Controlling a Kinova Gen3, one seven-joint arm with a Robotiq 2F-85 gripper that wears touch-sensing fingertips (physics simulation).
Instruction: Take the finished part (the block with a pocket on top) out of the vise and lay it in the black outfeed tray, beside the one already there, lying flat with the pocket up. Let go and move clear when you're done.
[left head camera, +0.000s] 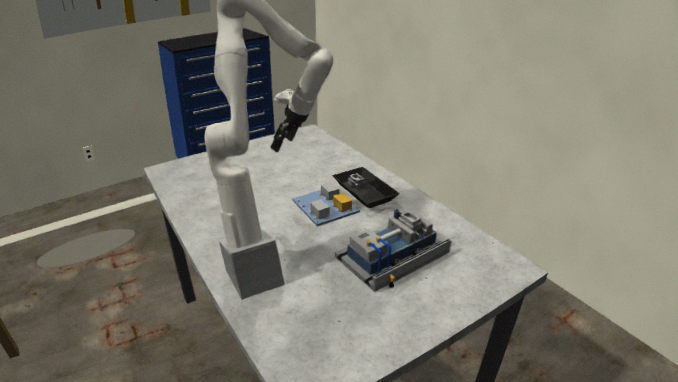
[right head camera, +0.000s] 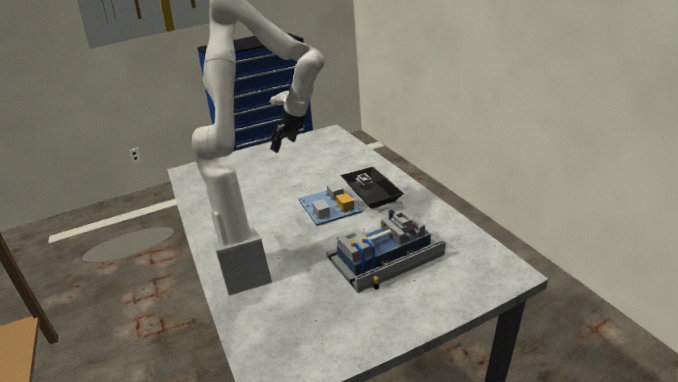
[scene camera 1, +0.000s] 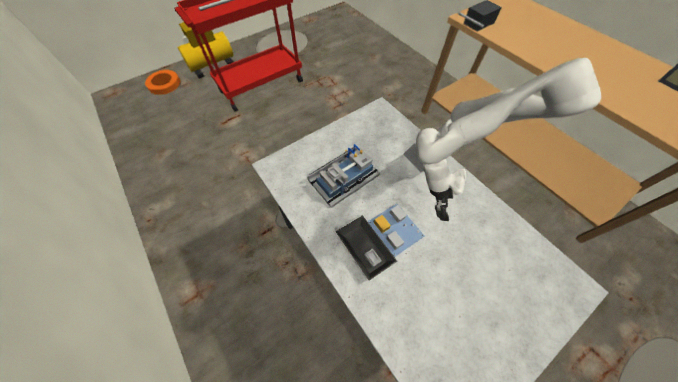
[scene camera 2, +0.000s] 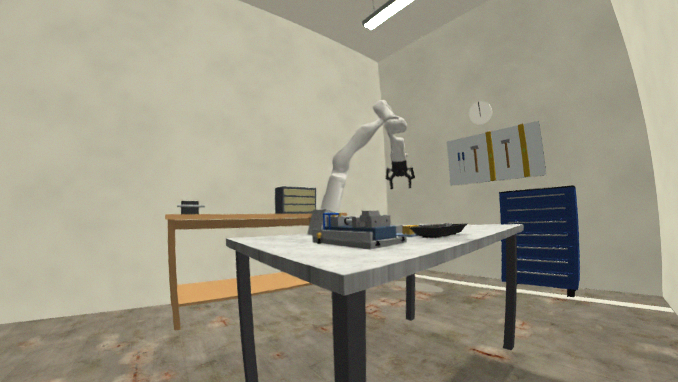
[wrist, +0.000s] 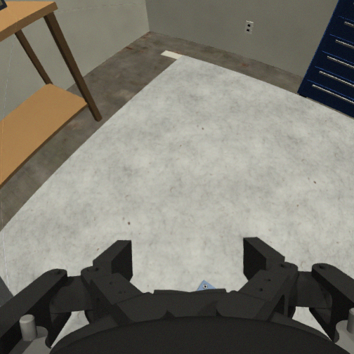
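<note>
The finished part (left head camera: 412, 218) (right head camera: 402, 218) (scene camera 1: 334, 172), a grey block with a pocket on top, sits in the jaws of the vise (left head camera: 406, 245) (right head camera: 395, 246) (scene camera 1: 354, 175) (scene camera 2: 384, 232). The black outfeed tray (left head camera: 377, 192) (right head camera: 382, 192) (scene camera 1: 356, 239) (scene camera 2: 439, 230) holds another pocketed block (left head camera: 356, 178) (right head camera: 364, 179) (scene camera 1: 373, 257) near one end. My gripper (scene camera 2: 401, 186) (wrist: 187, 257) is open and empty, high above the table, apart from the vise and the tray. The wrist view shows bare table between its fingertips; the part does not show there.
A blue plate (left head camera: 306, 206) (right head camera: 311, 208) (scene camera 1: 411, 232) with two grey blocks and a yellow block (left head camera: 342, 201) (right head camera: 345, 202) (scene camera 1: 382, 223) lies beside the tray. Blue hoses (left head camera: 389, 252) rise at the vise's actuator end. A grey rail (left head camera: 415, 264) runs along the vise's side.
</note>
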